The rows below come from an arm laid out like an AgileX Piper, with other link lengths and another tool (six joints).
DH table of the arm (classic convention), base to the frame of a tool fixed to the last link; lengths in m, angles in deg. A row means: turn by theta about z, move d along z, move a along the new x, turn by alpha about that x. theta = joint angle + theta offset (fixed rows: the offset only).
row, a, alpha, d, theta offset
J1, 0, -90, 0.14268, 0
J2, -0.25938, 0, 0, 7.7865
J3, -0.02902, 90, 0, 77.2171
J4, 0, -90, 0.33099, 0
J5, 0, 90, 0, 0
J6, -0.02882, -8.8, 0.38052, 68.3
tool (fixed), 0, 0, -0.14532, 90
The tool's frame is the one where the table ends.
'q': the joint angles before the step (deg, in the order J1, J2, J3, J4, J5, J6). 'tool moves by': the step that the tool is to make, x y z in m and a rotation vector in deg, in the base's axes. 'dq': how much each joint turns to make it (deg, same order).
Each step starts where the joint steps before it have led.
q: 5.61 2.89 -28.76 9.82 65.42 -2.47
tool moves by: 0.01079 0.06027 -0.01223 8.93 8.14 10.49
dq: -0.02 11.47 -2.45 15.82 -0.11 -5.93
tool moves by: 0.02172 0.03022 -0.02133 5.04 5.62 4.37
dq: 0.01 10.69 0.00 9.09 -3.51 -5.63
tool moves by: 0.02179 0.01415 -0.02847 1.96 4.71 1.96
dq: 0.02 10.22 0.00 5.38 -3.53 -5.55
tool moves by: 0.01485 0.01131 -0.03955 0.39 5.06 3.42
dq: -0.01 11.02 0.00 4.89 -2.08 -7.90
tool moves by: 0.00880 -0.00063 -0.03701 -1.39 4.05 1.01
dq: 0.00 8.34 0.00 1.25 -2.39 -4.27
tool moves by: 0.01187 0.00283 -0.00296 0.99 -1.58 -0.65
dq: -0.01 2.04 0.00 2.94 -2.74 -3.18
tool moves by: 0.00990 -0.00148 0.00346 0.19 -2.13 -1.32
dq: 0.00 0.09 0.00 1.21 -2.39 -1.18
